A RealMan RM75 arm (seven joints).
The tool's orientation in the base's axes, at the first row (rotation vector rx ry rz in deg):
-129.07, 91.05, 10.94
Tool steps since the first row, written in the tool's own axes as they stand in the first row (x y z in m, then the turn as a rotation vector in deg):
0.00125, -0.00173, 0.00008, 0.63, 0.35, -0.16
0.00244, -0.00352, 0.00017, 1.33, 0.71, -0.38
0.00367, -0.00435, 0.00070, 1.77, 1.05, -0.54
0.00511, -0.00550, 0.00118, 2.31, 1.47, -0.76
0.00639, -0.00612, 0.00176, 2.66, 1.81, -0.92
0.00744, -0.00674, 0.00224, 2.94, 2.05, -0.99
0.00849, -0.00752, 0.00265, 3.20, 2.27, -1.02
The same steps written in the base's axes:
0.00206, -0.00056, -0.00009, -0.12, -0.72, -0.13
0.00415, -0.00105, -0.00015, -0.23, -1.52, -0.24
0.00541, -0.00169, -0.00085, -0.41, -2.07, -0.31
0.00704, -0.00244, -0.00149, -0.63, -2.75, -0.37
0.00813, -0.00317, -0.00230, -0.84, -3.21, -0.41
0.00912, -0.00373, -0.00294, -0.97, -3.56, -0.49
0.01026, -0.00427, -0.00348, -1.09, -3.86, -0.60

